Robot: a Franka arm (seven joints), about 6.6 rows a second.
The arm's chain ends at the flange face. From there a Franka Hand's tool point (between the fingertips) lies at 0.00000 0.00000 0.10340 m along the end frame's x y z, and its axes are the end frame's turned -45 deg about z.
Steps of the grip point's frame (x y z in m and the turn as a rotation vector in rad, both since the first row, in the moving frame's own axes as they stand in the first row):
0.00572, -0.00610, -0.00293, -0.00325, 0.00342, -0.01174
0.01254, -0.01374, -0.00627, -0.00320, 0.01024, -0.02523
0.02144, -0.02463, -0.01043, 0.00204, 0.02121, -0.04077
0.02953, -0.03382, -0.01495, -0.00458, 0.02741, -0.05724
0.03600, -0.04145, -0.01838, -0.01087, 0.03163, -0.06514
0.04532, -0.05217, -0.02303, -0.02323, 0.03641, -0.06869
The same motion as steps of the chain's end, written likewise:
-0.00076, -0.00834, -0.00293, 0.00012, 0.00472, -0.01174
-0.00182, -0.01806, -0.00626, 0.00498, 0.00950, -0.02523
-0.00362, -0.03085, -0.01041, 0.01644, 0.01356, -0.04077
-0.00532, -0.04306, -0.01491, 0.01614, 0.02262, -0.05724
-0.00691, -0.05315, -0.01832, 0.01468, 0.03005, -0.06514
-0.00917, -0.06782, -0.02293, 0.00932, 0.04217, -0.06869

